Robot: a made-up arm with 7 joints.
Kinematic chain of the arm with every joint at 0, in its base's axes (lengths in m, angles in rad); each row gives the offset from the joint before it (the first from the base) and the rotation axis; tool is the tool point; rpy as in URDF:
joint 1: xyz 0 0 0.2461 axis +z
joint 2: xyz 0 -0.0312 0.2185 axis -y
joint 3: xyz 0 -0.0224 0.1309 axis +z
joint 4: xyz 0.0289 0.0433 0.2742 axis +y
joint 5: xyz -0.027 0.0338 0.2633 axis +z
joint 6: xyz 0 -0.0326 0.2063 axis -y
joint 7: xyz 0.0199 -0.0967 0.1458 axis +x
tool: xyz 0 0 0 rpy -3.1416 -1.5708 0
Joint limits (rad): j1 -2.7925..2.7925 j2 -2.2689..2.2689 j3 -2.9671..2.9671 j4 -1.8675..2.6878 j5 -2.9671..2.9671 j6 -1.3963..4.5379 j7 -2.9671..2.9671
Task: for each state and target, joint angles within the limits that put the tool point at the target. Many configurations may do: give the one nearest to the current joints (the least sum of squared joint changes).
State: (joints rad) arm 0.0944 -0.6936 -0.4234 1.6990 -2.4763 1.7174 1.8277
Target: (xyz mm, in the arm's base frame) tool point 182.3 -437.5 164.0
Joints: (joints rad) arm -0.5505 -0.9916 -0.9774 2.0102 -2.6865 1.6282 1.8277
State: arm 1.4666 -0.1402 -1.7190 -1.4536 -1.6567 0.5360 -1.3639
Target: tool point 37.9 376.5 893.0
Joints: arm 1.0482 0.5545 -2.4099 -1.7148 -1.7178 0.8507 -1.3639
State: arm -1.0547 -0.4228 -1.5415 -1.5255 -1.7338 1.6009 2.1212
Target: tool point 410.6 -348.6 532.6
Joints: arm -1.3378 -0.5083 -1.8131 -1.5903 -1.7668 1.6615 2.1212
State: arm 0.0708 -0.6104 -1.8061 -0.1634 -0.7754 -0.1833 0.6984
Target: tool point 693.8 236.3 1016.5
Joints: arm -0.1429 -0.7794 -1.8918 -0.6104 -0.8461 -0.2415 0.6984
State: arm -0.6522 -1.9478 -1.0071 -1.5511 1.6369 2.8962 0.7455
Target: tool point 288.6 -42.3 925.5
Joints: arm -0.5832 -1.0798 -0.6283 -1.7068 1.4795 2.6361 0.7455
